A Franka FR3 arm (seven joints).
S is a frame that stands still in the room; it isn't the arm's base.
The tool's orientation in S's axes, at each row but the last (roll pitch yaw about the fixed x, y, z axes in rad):
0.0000, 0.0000, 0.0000
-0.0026, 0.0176, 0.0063
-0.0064, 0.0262, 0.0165
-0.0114, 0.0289, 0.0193
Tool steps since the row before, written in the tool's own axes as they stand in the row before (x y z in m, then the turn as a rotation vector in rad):
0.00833, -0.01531, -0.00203, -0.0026, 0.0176, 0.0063
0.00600, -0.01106, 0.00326, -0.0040, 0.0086, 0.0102
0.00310, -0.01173, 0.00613, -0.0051, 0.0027, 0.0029
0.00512, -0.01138, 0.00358, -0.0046, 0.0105, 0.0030
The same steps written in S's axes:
0.00833, -0.01531, -0.00203, -0.0026, 0.0176, 0.0063
0.00613, -0.01101, 0.00318, -0.0039, 0.0086, 0.0102
0.00345, -0.01164, 0.00612, -0.0051, 0.0026, 0.0030
0.00544, -0.01124, 0.00356, -0.0047, 0.0104, 0.0030

